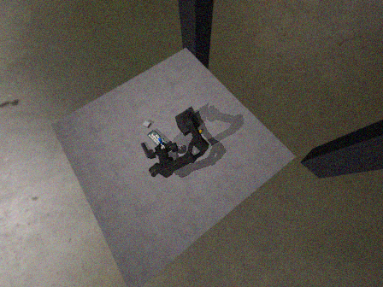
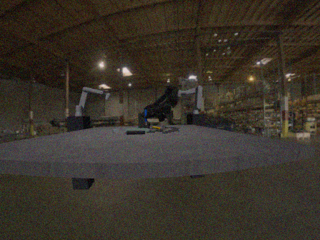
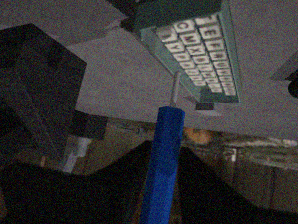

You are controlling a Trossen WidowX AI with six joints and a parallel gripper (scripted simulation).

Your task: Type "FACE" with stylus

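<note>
My gripper tip is 120 mm short of the dark flat object, 90 mm above it and 80 mm to the left of it. Also, from my gripper tip: light block (230 mm to the right, 90 mm below, 10 mm behind); blue stylus (10 mm below).
</note>
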